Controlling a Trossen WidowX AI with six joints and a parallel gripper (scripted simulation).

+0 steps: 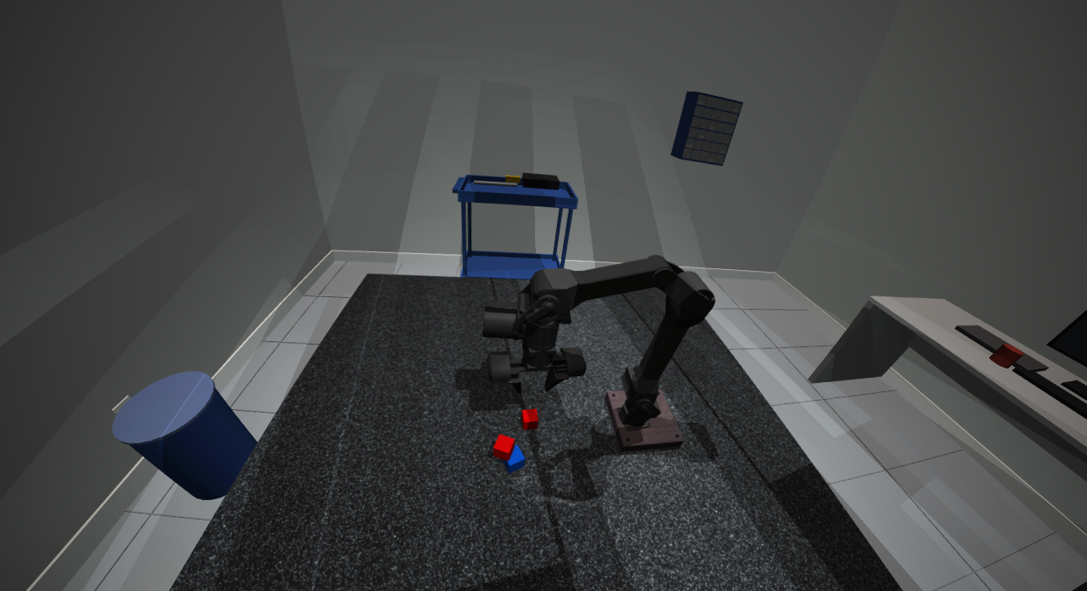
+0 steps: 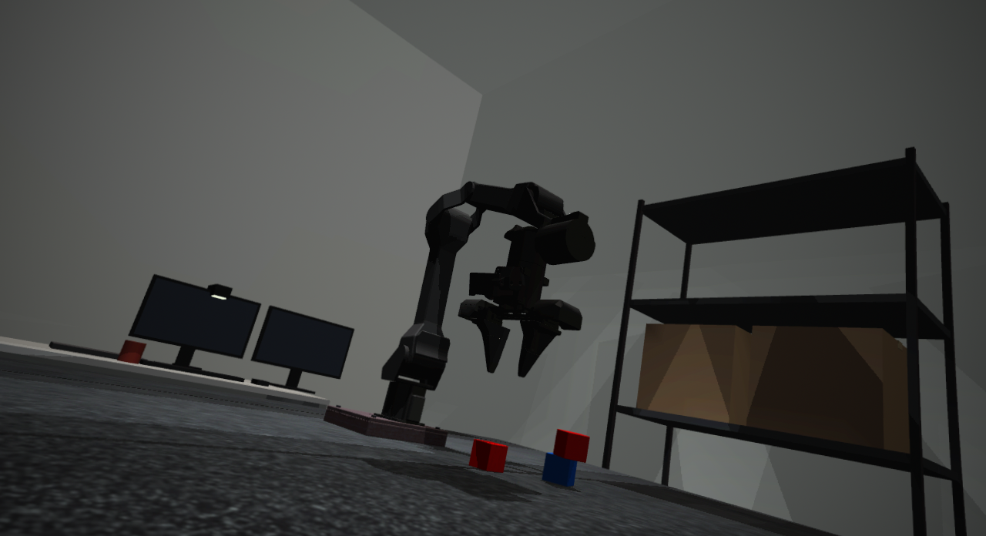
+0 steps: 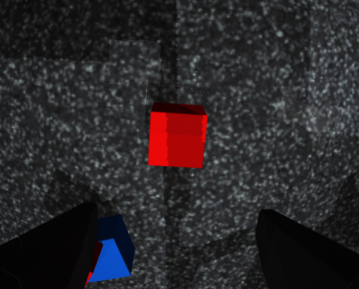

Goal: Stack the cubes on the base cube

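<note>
My gripper tip is now 110 mm above the blue base cube, 90 mm to the right of it and 50 mm short of it.
</note>
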